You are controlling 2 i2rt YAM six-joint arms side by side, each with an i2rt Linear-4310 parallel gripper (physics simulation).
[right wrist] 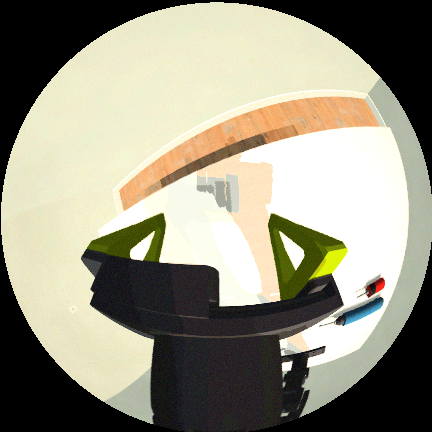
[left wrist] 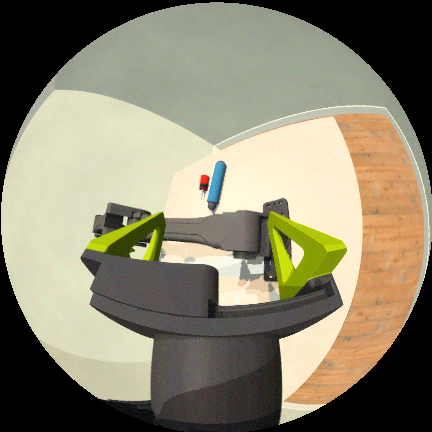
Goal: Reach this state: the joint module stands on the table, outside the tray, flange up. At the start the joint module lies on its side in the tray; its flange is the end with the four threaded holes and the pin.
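Frame: origin at the left arm's base, x ahead, y left, z up, level; metres.
Where they show: left gripper, fingertip midpoint: [left wrist: 216, 217]; right gripper, fingertip midpoint: [right wrist: 216, 218]; right arm's base, link origin: [right wrist: 300, 354].
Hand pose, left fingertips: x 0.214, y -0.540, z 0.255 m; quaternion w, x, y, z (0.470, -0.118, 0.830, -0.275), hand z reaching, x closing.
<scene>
Each offset is from my left fingertips to the top centre of the thing. "*": to the spot under its first point. Level surfaces: height alone.
The joint module and the tray do not show in either view. My left gripper is open, with nothing between its lime-green fingers. My right gripper [right wrist: 216, 218] is open and empty too, held above the pale table {dz -0.255 m} [left wrist: 310, 165] [right wrist: 350, 200]. How either gripper stands to the module cannot be told.
A blue cylinder with a dark tip {* dx +0.321, dy -0.029, dz -0.226 m} [left wrist: 217, 182] [right wrist: 362, 311] lies on the table beside a small red and black piece with thin prongs {dx +0.411, dy +0.011, dz -0.221 m} [left wrist: 204, 181] [right wrist: 376, 286]. The other dark arm [left wrist: 232, 231] crosses the left wrist view. Wood floor [left wrist: 390, 230] [right wrist: 320, 114] lies beyond the table edge.
</scene>
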